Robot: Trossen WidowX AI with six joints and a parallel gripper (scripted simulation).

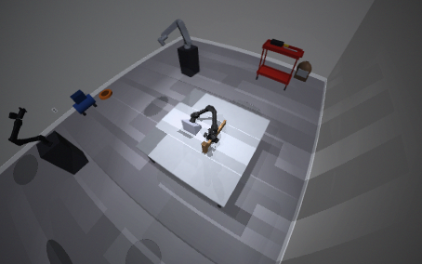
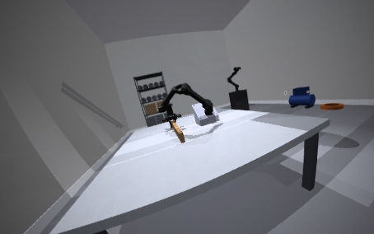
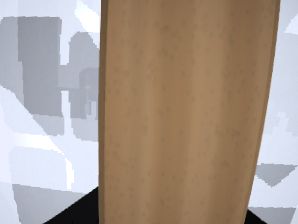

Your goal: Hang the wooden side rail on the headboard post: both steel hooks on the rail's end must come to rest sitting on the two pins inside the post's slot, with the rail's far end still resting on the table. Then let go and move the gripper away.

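My gripper tip is now 13 cm to the left of the wooden headboard post, 4 cm below it and 1 cm short of it.
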